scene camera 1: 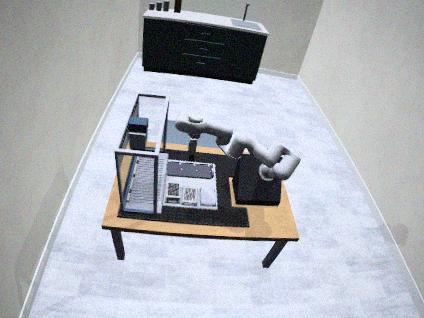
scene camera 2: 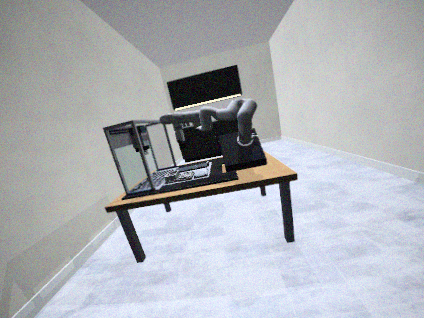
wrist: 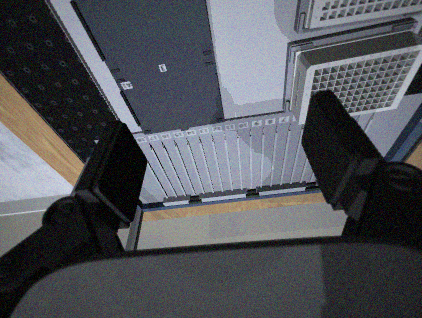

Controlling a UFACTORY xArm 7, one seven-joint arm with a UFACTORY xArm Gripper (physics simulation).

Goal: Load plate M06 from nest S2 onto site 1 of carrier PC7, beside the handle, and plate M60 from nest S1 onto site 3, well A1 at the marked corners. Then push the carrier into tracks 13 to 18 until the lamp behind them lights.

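Frame: origin at the arm's base, x ahead, y left, z up, level; metres.
Seen in the pictures: gripper, fingertip midpoint: (scene camera 1: 191, 155) (scene camera 2: 183, 148) (wrist: 217, 130); arm's base, link origin: (scene camera 1: 267, 171) (scene camera 2: 244, 140).
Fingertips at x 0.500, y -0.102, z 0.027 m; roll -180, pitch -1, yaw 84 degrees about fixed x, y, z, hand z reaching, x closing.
Offsets run from my fingertips to a thing's top centre. "spot": to the spot under its first point. Level surfaces: height alone.
My gripper (scene camera 1: 192, 157) (wrist: 217, 130) is open and empty, above the border between the carrier and the tracks. The dark grey carrier @(dy -0.065, dx -0.018, dz -0.170 m) (scene camera 1: 190, 170) (wrist: 165, 45) lies flat on the pale tray, its end beside the numbered tracks (scene camera 1: 141, 185) (wrist: 225, 160). No plate shows on the visible part of the carrier; its handle does not show in the wrist view. One white gridded plate @(dy +0.154, dx +0.109, dz -0.146 m) (scene camera 1: 173, 189) (wrist: 362, 82) sits in the nest nearest the tracks, partly behind the right finger. A second gridded plate @(dy +0.171, dx +0.003, dz -0.173 m) (scene camera 1: 190, 195) (wrist: 370, 11) sits in the neighbouring nest. Plate labels cannot be read; I cannot make out a lamp.
A framed enclosure (scene camera 1: 157, 187) (scene camera 2: 143, 157) stands over the tracks, with a blue-topped box @(spot: dy +0.046, dx +0.325, dz +0.254 m) (scene camera 1: 138, 125) inside it. A black perforated mat @(dz -0.199 m) (scene camera 1: 232, 217) (wrist: 30, 55) lies under the tray. The arm's dark base block (scene camera 1: 257, 187) (scene camera 2: 245, 156) stands on the wooden table @(dz -0.213 m) (scene camera 1: 272, 225) (scene camera 2: 277, 172).
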